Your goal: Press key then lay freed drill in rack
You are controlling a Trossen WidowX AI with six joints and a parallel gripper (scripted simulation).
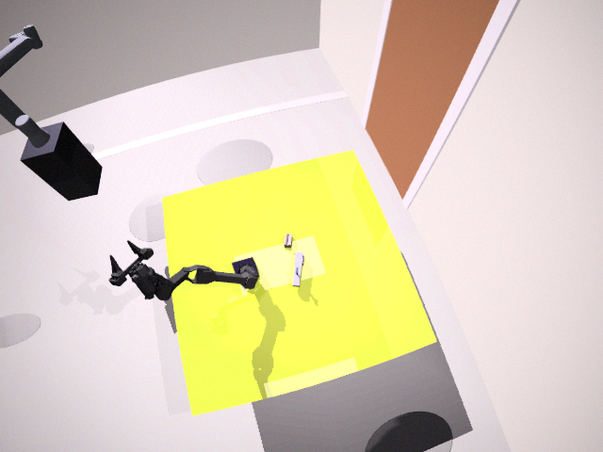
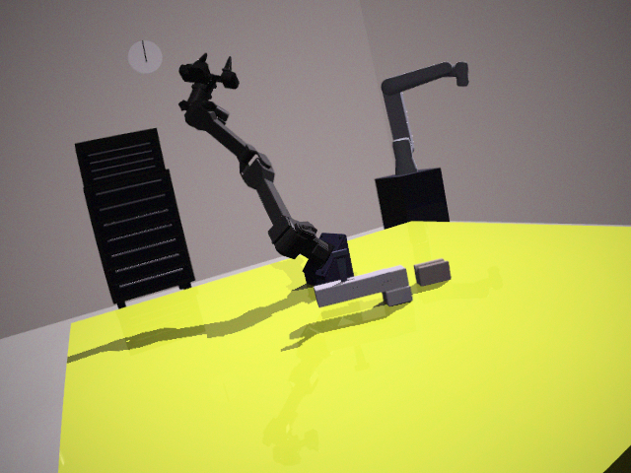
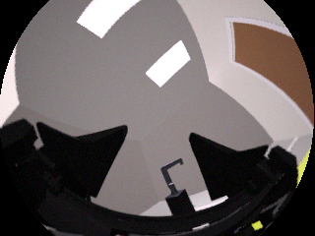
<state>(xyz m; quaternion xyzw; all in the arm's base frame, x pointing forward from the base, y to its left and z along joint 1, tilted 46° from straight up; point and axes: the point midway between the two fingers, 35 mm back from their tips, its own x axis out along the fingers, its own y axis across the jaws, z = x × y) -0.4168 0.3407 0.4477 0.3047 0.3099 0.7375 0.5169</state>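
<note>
My gripper tip is 620 mm short of the dark key and 610 mm above it. Round my gripper tip: pale grey block 660 mm below, 630 mm ahead, 30 mm to the left; then dark rack 680 mm below, 610 mm ahead, 210 mm to the left.
</note>
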